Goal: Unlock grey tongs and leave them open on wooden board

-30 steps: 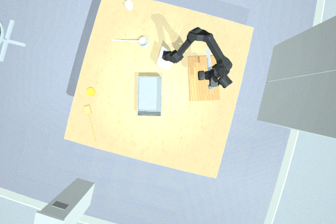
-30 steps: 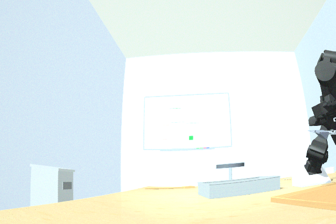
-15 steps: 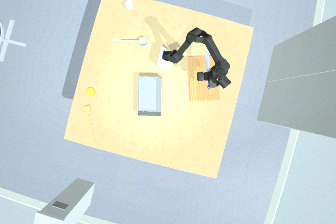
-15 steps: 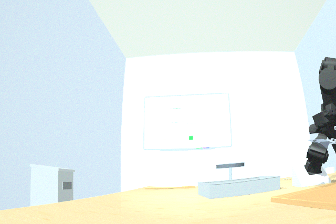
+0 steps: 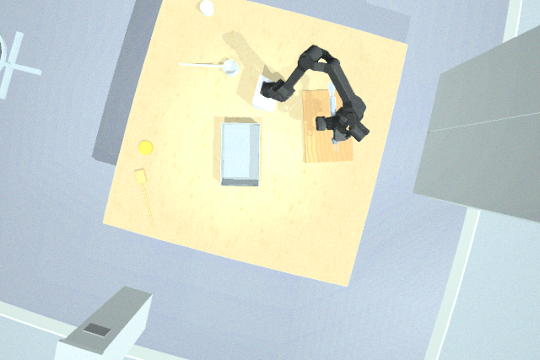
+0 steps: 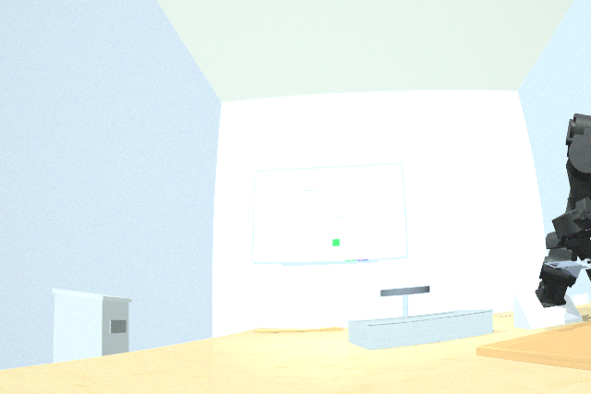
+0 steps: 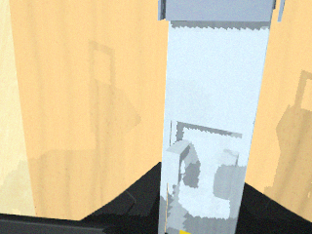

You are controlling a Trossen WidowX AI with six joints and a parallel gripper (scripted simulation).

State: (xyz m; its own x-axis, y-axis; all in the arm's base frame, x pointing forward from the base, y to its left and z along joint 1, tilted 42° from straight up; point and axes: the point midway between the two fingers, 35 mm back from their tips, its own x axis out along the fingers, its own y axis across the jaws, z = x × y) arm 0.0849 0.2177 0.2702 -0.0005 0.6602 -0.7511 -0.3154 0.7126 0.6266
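My gripper tip is now 80 mm above the wooden board and 10 mm past it. The rest, counted from my gripper tip: yellow lock piece (40 mm above, 10 mm behind); then roasting tin (380 mm to the right, 250 mm ahead, 60 mm below).
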